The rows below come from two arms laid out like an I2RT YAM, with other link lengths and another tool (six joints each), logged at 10 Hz.
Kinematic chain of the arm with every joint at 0, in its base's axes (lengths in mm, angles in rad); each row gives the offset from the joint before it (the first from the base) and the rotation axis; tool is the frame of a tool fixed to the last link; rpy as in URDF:
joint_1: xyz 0 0 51 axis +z
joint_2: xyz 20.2 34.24 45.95 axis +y
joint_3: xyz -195.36 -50.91 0 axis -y
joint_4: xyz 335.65 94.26 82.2 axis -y
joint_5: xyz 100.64 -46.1 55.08 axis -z
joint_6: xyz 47.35 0 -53.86 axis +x
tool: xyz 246 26 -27 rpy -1.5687 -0.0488 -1.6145
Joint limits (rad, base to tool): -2.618..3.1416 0..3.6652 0..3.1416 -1.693..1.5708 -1.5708..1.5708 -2.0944..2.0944
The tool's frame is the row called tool.
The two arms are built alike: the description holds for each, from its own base.
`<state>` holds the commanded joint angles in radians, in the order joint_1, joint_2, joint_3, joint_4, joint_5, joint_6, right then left.
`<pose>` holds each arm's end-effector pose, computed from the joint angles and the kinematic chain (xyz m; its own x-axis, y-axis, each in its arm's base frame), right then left.
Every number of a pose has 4 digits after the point.
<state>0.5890 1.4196 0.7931 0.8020 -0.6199 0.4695 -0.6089 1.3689 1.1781 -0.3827 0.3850 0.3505</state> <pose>0.3930 0.5400 0.2046 0.8903 -0.3283 -0.3154 -0.2464 0.2351 -0.9402 0.4990 -0.4058 0.0836 -0.9031 -0.4281 -0.0330 -0.1906 0.4686 -0.8626</pose>
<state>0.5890 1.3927 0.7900 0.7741 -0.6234 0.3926 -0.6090 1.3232 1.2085 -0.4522 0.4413 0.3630</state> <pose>0.3917 0.5391 0.2075 0.9070 -0.3431 -0.2442 -0.1797 0.2090 -0.9613 0.4790 -0.4111 0.1129 -0.9249 -0.3797 -0.0213 -0.1678 0.4577 -0.8731</pose>
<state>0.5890 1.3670 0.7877 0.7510 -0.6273 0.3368 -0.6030 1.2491 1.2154 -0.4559 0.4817 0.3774</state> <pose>0.3899 0.5380 0.2123 0.9171 -0.3508 -0.1895 -0.1281 0.1909 -0.9732 0.4703 -0.4139 0.1635 -0.9352 -0.3490 -0.0603 -0.0958 0.4132 -0.9056</pose>
